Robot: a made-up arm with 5 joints.
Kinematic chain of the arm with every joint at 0, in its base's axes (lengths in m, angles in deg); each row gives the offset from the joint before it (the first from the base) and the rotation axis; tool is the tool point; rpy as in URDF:
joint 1: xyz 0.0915 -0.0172 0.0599 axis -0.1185 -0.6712 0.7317
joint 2: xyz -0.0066 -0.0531 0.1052 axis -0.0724 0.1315 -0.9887
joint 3: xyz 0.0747 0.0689 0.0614 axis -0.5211 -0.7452 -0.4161
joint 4: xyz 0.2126 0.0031 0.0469 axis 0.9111 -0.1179 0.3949
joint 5: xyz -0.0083 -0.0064 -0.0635 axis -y
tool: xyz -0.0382 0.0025 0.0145 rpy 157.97 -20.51 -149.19
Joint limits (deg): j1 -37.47..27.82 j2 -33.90..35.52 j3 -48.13..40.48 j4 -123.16..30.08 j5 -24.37..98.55
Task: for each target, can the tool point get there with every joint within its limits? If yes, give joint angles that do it. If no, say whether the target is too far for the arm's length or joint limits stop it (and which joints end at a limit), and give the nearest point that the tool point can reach.
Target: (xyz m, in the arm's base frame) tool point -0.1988 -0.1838 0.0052
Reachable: no: joint limits stop it (at a limit: joint 1, joint 2, joint 5) | nearest point 0.2131 -0.2204 0.0128 | short by 0.414 m
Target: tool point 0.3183 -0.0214 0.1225
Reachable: yes | joints -19.61 -17.70 -21.99 -58.41 81.47
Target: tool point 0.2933 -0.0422 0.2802
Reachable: yes | joints -6.79 -3.16 13.25 -111.40 29.62
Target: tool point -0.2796 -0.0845 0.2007
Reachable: no: joint limits stop it (at a limit: joint 1, joint 2, joint 3, joint 4) | nearest point 0.0458 0.0441 0.3681 | short by 0.388 m
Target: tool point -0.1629 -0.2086 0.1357
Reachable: no: joint limits stop it (at a limit: joint 1, joint 2) | nearest point 0.2101 -0.2852 0.0959 | short by 0.383 m
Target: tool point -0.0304 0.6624 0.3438
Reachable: no: too far | nearest point 0.1138 0.2180 0.2080 | short by 0.487 m
